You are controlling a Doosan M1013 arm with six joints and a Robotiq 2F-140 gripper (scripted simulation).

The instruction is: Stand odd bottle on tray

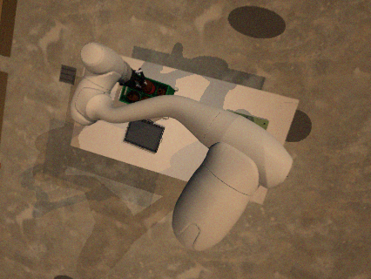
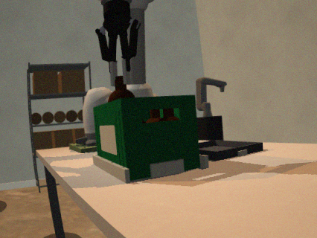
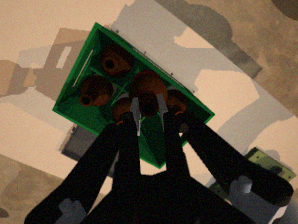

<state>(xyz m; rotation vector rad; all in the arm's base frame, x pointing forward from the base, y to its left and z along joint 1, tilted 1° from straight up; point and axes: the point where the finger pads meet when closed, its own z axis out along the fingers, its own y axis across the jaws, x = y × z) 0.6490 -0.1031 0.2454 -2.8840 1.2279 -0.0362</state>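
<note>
My hand is 90 mm above the brown bottle. The rest, counted from my hand: green crate (170 mm below, 40 mm to the left); dark tray (310 mm to the left, 240 mm below, 20 mm behind).
</note>
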